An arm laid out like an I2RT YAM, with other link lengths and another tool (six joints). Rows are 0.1 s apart.
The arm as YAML. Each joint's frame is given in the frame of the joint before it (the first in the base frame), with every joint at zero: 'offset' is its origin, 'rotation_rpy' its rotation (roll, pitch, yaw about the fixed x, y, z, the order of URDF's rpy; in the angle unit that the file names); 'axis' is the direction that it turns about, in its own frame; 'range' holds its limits. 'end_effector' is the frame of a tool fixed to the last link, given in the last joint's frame.
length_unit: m
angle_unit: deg
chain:
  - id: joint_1
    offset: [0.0, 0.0, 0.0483]
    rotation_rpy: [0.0, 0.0, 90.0]
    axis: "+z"
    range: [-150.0, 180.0]
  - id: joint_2
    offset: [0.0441, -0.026, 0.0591]
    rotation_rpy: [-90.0, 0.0, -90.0]
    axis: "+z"
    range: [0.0, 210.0]
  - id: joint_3
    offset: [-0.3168, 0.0, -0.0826]
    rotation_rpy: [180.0, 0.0, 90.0]
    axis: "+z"
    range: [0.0, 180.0]
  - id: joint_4
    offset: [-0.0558, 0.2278, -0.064]
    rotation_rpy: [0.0, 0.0, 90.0]
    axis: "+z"
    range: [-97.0, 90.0]
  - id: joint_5
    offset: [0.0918, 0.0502, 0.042]
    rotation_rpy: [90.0, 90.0, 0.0]
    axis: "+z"
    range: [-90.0, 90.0]
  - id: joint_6
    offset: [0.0, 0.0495, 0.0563]
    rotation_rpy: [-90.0, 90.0, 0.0]
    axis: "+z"
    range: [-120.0, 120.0]
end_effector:
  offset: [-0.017, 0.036, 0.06]
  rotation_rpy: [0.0, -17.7, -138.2]
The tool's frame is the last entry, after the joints.
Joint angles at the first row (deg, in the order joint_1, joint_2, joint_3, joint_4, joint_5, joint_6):
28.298 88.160 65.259 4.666 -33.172 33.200
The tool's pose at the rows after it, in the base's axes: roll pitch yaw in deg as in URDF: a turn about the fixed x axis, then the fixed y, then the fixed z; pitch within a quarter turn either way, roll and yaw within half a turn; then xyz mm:
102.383 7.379 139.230 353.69 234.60 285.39
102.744 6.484 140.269 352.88 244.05 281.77
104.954 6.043 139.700 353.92 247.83 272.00
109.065 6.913 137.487 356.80 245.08 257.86
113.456 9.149 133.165 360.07 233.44 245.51
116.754 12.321 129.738 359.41 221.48 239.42
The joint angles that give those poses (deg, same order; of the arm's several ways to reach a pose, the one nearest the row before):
29.507 88.995 64.646 7.198 -34.970 34.761
30.570 90.065 64.949 7.824 -35.119 35.627
31.278 91.222 65.345 6.495 -33.584 35.860
31.695 92.403 66.231 2.667 -29.963 34.964
31.641 92.769 66.726 -1.562 -24.181 34.087
31.817 92.331 67.035 -5.425 -18.710 32.848

